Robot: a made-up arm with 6 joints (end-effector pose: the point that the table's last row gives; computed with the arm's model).
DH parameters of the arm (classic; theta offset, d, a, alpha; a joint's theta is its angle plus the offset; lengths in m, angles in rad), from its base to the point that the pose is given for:
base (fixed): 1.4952 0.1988 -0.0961 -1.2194
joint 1: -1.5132 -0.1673 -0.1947 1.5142
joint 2: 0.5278 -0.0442 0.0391 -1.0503
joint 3: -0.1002 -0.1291 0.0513 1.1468
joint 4: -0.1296 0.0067 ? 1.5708
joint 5: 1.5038 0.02 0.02 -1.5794
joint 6: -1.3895 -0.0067 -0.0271 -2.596
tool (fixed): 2.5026 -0.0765 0 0
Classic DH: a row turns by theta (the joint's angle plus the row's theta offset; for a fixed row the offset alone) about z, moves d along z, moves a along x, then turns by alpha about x.
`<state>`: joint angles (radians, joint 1 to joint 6).
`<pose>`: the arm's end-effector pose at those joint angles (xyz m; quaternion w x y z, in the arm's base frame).
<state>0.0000 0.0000 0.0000 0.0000 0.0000 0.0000</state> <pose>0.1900 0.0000 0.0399 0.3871 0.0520 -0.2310 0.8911</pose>
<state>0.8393 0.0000 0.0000 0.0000 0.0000 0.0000</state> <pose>0.1639 -0.0975 -0.0111 0.2550 -0.0420 0.1474 0.9547</pose>
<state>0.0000 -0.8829 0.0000 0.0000 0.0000 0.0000</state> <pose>0.2239 -0.0116 -0.0663 0.4734 0.4352 -0.0879 0.7608</pose>
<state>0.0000 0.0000 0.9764 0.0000 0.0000 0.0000</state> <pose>0.1850 0.0184 0.0143 0.3685 -0.3029 0.0962 0.8736</pose>
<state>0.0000 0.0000 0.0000 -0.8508 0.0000 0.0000</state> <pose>0.1750 0.0000 0.0467 0.4479 0.4151 -0.0507 0.7902</pose>
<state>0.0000 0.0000 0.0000 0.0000 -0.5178 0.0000</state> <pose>0.1900 -0.0324 0.0379 0.3875 -0.0489 0.0048 0.9206</pose>
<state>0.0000 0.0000 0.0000 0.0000 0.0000 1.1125</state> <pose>0.2403 -0.0071 0.0400 0.7902 -0.1108 -0.2332 0.5558</pose>
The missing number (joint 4, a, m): 0.04
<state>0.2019 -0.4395 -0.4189 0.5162 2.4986 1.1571</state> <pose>0.2886 -0.0679 0.0798 0.3128 0.7212 -0.5955 -0.1656</pose>
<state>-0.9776 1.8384 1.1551 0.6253 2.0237 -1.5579</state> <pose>0.1474 0.1302 0.2045 0.3870 0.5789 -0.4088 -0.5899</pose>
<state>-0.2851 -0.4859 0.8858 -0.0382 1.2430 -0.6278</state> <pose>0.2073 0.0989 0.0293 0.1101 0.1996 -0.5451 0.8068</pose>
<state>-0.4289 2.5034 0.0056 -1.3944 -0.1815 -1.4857</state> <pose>-0.0390 0.0626 -0.0554 0.0933 0.2588 -0.0539 -0.9599</pose>
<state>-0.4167 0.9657 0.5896 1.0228 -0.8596 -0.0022</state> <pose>0.0706 0.0147 0.1366 0.4278 -0.8813 0.0133 0.2004</pose>
